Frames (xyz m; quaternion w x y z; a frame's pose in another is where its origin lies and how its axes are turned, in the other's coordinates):
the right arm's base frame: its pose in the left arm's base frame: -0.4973 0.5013 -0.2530 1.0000 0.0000 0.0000 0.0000
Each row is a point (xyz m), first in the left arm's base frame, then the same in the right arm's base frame.
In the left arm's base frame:
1: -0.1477 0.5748 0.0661
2: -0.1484 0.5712 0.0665
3: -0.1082 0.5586 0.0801
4: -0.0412 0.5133 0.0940
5: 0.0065 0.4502 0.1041
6: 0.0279 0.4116 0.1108
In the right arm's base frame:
1: 0.3496 0.0735 0.3191
2: 0.3489 0.0699 0.3195
3: 0.3891 0.0573 0.3331
4: 0.4561 0.0120 0.3470
5: 0.5038 -0.0511 0.3571
6: 0.5252 -0.0897 0.3638

